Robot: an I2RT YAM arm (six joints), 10 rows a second.
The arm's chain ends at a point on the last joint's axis. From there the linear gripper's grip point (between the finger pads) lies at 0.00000 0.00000 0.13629 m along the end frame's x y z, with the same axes.
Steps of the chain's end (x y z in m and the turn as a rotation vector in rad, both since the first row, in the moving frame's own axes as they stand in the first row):
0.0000 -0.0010 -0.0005 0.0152 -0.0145 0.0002
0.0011 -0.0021 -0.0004 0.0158 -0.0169 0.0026
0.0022 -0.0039 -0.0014 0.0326 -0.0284 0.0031
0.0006 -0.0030 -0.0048 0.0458 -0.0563 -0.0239
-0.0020 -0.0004 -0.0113 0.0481 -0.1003 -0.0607
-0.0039 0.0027 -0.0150 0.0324 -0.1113 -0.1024
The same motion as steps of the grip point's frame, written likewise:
-0.0020 -0.0031 -0.0005 0.0152 -0.0145 0.0002
-0.0012 -0.0043 -0.0004 0.0158 -0.0169 0.0026
-0.0017 -0.0083 -0.0015 0.0326 -0.0284 0.0031
-0.0071 -0.0091 -0.0052 0.0458 -0.0563 -0.0239
-0.0158 -0.0065 -0.0121 0.0481 -0.1003 -0.0607
-0.0192 -0.0009 -0.0159 0.0324 -0.1113 -0.1024

